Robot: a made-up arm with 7 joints.
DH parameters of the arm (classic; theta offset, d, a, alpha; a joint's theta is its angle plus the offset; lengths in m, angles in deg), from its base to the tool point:
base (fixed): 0 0 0 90
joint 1: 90 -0.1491 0 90
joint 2: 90 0 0 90
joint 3: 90 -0.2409 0 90
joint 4: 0 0 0 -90
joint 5: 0 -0.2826 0 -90
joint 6: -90 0 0 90
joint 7: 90 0 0 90
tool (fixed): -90 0 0 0
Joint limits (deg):
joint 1: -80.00..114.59
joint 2: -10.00..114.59
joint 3: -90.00..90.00
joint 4: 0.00..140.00
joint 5: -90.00..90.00
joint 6: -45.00..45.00
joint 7: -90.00..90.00
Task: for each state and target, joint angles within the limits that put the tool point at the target. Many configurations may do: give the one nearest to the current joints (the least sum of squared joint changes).
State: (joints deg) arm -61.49 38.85 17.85 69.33 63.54 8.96 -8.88
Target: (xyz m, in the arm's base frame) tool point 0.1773 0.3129 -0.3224
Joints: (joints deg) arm -20.06 29.60 4.72 79.71 63.54 8.96 -8.88
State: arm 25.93 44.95 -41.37 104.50 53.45 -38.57 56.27
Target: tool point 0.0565 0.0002 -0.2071
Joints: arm -1.14 31.85 -75.55 120.76 53.45 -38.57 56.27
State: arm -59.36 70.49 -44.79 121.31 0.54 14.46 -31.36
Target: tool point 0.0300 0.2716 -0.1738
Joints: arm -24.00 114.59 -61.97 132.38 0.54 14.46 -31.36
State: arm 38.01 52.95 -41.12 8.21 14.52 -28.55 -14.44
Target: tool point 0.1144 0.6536 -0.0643
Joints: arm 42.62 79.66 -38.37 10.57 14.52 -28.55 -14.44
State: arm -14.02 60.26 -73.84 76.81 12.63 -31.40 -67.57
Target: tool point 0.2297 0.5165 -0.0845
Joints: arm 17.27 92.97 -40.81 65.26 12.63 -31.40 -67.57
